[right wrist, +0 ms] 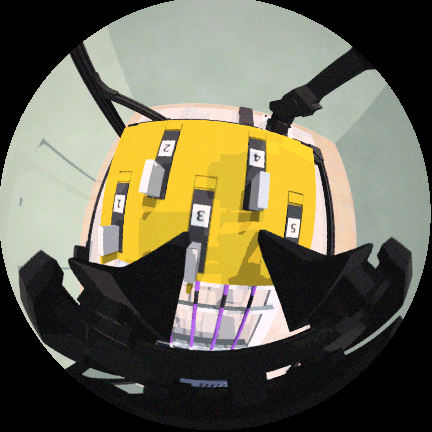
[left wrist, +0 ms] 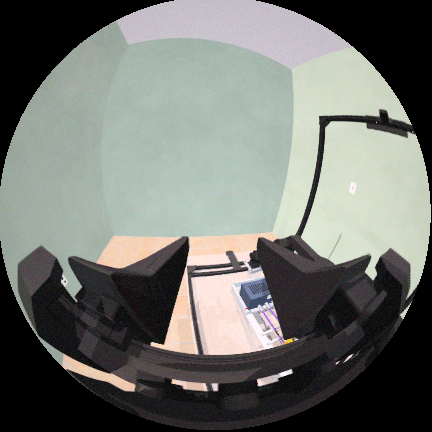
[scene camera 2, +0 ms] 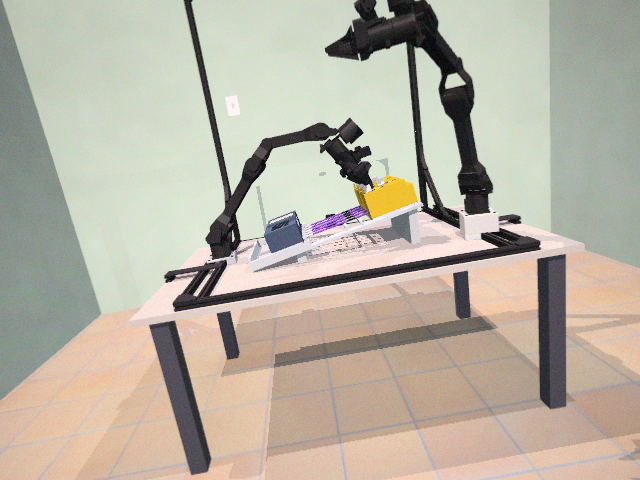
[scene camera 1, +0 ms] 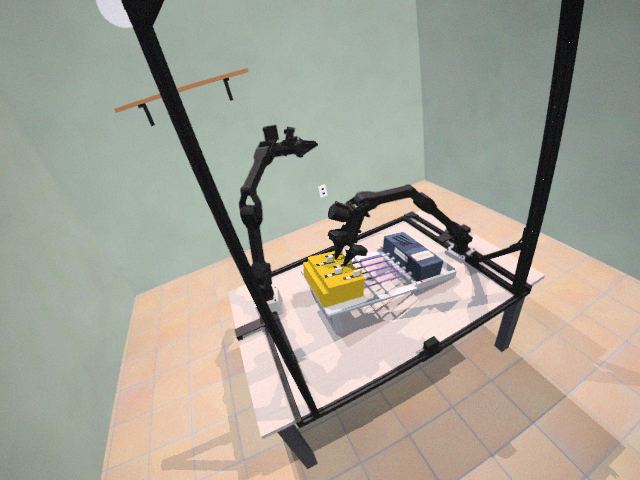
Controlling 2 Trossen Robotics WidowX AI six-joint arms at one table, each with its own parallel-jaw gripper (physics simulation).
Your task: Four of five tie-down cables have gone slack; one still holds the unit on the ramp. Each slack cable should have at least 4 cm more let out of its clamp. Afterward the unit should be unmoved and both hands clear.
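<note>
A dark blue unit (scene camera 1: 413, 259) (scene camera 2: 283, 235) (left wrist: 254, 296) sits at the low end of the white ramp (scene camera 1: 338, 311) (scene camera 2: 310, 247). Purple cables (scene camera 1: 379, 269) (scene camera 2: 336, 221) (right wrist: 219, 320) run to the yellow clamp block (scene camera 1: 338, 295) (scene camera 2: 390, 198) (right wrist: 215, 140) at the high end. In the right wrist view, grey levers 1 (right wrist: 108, 240), 2 (right wrist: 151, 178), 3 (right wrist: 192, 262) and 4 (right wrist: 260, 191) show; a finger hides lever 5. My right gripper (scene camera 1: 341, 260) (scene camera 2: 371, 185) (right wrist: 224, 235) is open over the block, one fingertip near lever 3. My left gripper (scene camera 1: 316, 144) (scene camera 2: 327, 50) (left wrist: 223, 242) is open, empty and high above the table.
A black frame (scene camera 1: 553, 129) (scene camera 2: 330, 279) (left wrist: 312, 185) borders the table (scene camera 1: 372, 356) (scene camera 2: 237, 289) and rises in posts. A leg under the ramp's high end stands on the table. An orange shelf (scene camera 1: 201, 86) is on the wall.
</note>
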